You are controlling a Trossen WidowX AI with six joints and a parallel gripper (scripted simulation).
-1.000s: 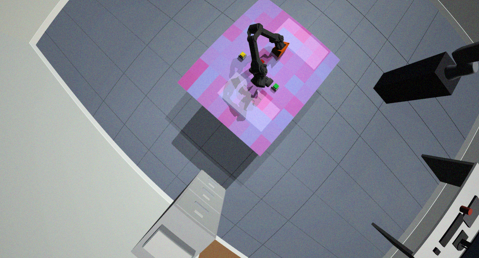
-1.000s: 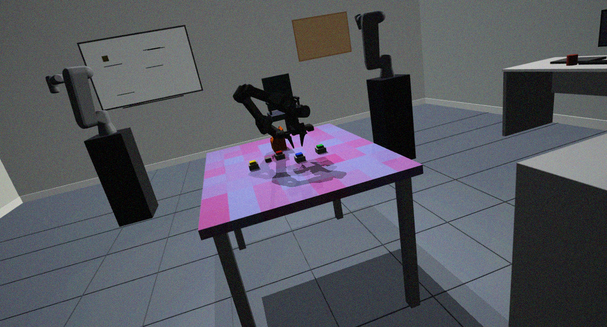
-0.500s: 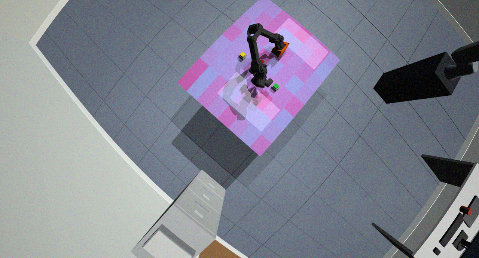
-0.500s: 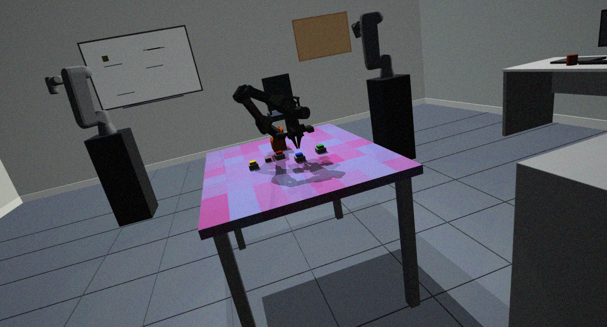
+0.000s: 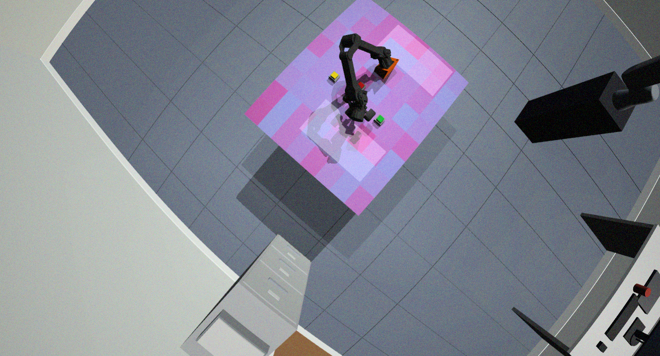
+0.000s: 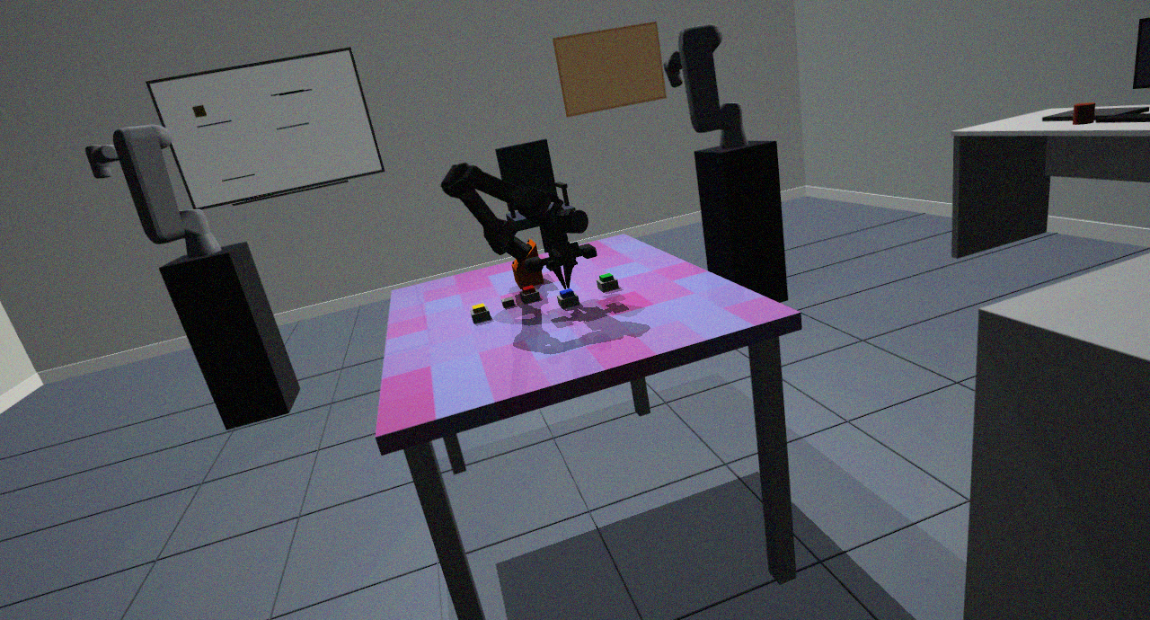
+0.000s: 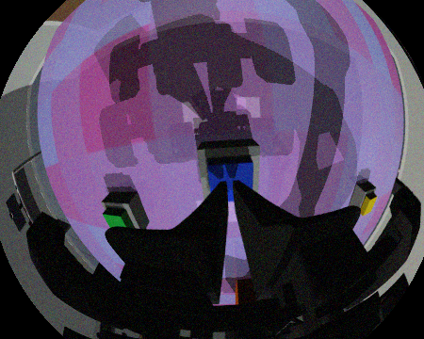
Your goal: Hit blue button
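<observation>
Now: the blue button 10 mm below my gripper tip. The rest, counted from my gripper tip: red button (130 mm behind, 80 mm to the right, 10 mm below); then small grey block (150 mm to the right, 130 mm behind, 40 mm below); then green button (130 mm to the left, 50 mm behind, 10 mm below).
</observation>
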